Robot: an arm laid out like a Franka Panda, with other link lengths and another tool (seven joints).
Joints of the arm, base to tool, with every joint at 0 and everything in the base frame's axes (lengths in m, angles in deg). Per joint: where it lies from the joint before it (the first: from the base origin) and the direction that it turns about. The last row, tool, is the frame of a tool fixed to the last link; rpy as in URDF.
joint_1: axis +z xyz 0 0 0.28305
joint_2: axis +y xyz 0 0 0
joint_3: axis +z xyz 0 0 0.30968
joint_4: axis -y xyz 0.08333 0 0
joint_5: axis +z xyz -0.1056 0 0.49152
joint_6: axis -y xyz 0 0 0
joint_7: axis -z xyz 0.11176 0 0
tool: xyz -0.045 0.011 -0.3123 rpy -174.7 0 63.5
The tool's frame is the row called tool.
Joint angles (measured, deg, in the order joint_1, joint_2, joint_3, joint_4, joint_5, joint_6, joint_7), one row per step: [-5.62, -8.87, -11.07, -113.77, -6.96, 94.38, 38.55]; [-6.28, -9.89, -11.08, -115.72, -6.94, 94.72, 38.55]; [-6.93, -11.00, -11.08, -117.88, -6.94, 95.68, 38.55]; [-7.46, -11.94, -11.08, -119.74, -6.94, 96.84, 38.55]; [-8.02, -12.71, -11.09, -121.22, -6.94, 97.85, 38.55]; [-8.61, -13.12, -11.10, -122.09, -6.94, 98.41, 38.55]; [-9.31, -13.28, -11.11, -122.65, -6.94, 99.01, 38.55]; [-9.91, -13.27, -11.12, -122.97, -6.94, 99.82, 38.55]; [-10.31, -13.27, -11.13, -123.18, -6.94, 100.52, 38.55]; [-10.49, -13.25, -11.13, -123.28, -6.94, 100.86, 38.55]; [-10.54, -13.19, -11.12, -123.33, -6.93, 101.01, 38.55]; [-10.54, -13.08, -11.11, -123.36, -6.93, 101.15, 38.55]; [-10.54, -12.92, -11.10, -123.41, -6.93, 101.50, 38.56]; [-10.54, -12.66, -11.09, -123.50, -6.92, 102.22, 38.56]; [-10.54, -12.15, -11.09, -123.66, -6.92, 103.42, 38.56]
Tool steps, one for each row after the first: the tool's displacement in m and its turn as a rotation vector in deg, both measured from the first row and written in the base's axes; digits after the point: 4 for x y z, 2 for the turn. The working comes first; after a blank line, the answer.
Tool pose at each row, in the base's axes (x y z in m, rotation vector in deg; the steps are taken from these numbers as rounded here): [0.5379, -0.1596, 0.2515, -174.25, -13.99, 18.74]; [0.5271, -0.1622, 0.2436, -173.75, -13.10, 19.39]; [0.5185, -0.1649, 0.2347, -173.49, -12.37, 19.35]; [0.5128, -0.1672, 0.2270, -173.42, -11.84, 18.87]; [0.5083, -0.1703, 0.2210, -173.41, -11.21, 18.33]; [0.5045, -0.1743, 0.2171, -173.37, -10.43, 18.09]; [0.5023, -0.1801, 0.2137, -173.42, -9.47, 17.74]; [0.5026, -0.1859, 0.2111, -173.63, -8.67, 17.02]; [0.5037, -0.1902, 0.2095, -173.86, -8.16, 16.31]; [0.5043, -0.1921, 0.2085, -173.97, -7.93, 16.00]; [0.5046, -0.1925, 0.2076, -173.99, -7.89, 15.94]; [0.5050, -0.1925, 0.2064, -174.00, -7.92, 15.95]; [0.5064, -0.1929, 0.2046, -174.09, -7.96, 15.77]; [0.5093, -0.1937, 0.2018, -174.30, -8.06, 15.28]; [0.5139, -0.1952, 0.1963, -174.62, -8.21, 14.59]

[-0.0108, -0.0026, -0.0079, 0.39, 0.51, -0.59]; [-0.0194, -0.0053, -0.0168, 0.66, 0.55, -1.08]; [-0.0251, -0.0076, -0.0245, 0.80, 0.27, -1.45]; [-0.0296, -0.0107, -0.0305, 0.89, -0.06, -1.88]; [-0.0334, -0.0147, -0.0344, 0.96, -0.18, -2.40]; [-0.0356, -0.0205, -0.0378, 0.95, -0.39, -3.04]; [-0.0353, -0.0263, -0.0404, 0.83, -0.86, -3.58]; [-0.0342, -0.0306, -0.0420, 0.70, -1.33, -3.92]; [-0.0336, -0.0325, -0.0430, 0.62, -1.54, -4.08]; [-0.0333, -0.0329, -0.0439, 0.61, -1.58, -4.10]; [-0.0329, -0.0329, -0.0451, 0.60, -1.58, -4.08]; [-0.0315, -0.0333, -0.0469, 0.54, -1.71, -4.06]; [-0.0286, -0.0341, -0.0497, 0.40, -2.05, -3.99]; [-0.0240, -0.0356, -0.0552, 0.18, -2.54, -3.90]
